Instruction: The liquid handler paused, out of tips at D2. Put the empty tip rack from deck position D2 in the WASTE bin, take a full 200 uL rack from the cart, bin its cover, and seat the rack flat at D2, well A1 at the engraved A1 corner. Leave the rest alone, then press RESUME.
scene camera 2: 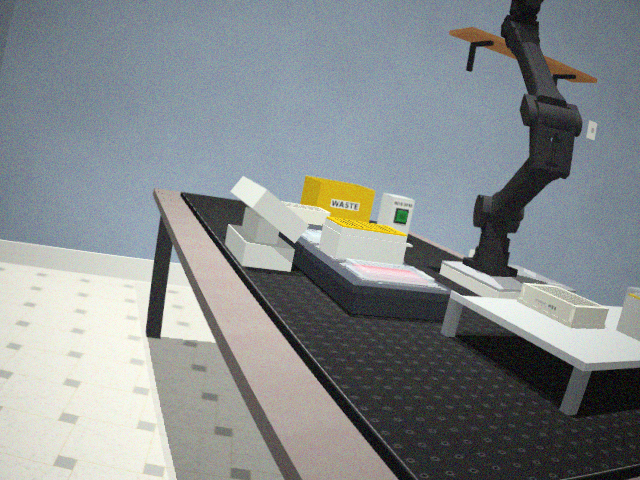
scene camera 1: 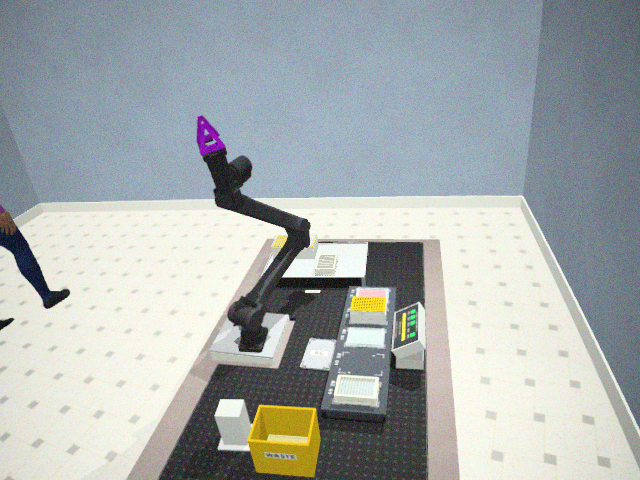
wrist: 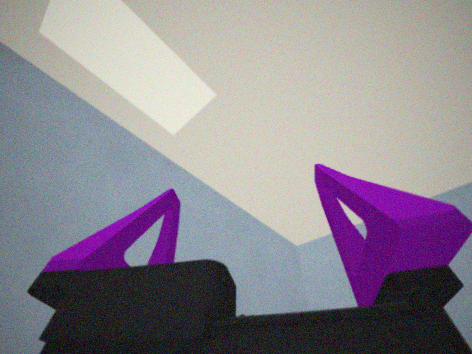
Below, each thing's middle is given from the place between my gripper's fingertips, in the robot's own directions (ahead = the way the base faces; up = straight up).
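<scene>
The pink plate (scene camera 2: 385, 273) is a long way ahead of my hand, well below it and far to the left of it. Also counted from my hand, the yellow WASTE bin (scene camera 1: 277, 420) is far below, far to the right and a good way ahead. That leaves the white box (scene camera 1: 231, 416): my hand is 78 cm above it, 35 cm to the left of it and 4 cm short of it.
</scene>
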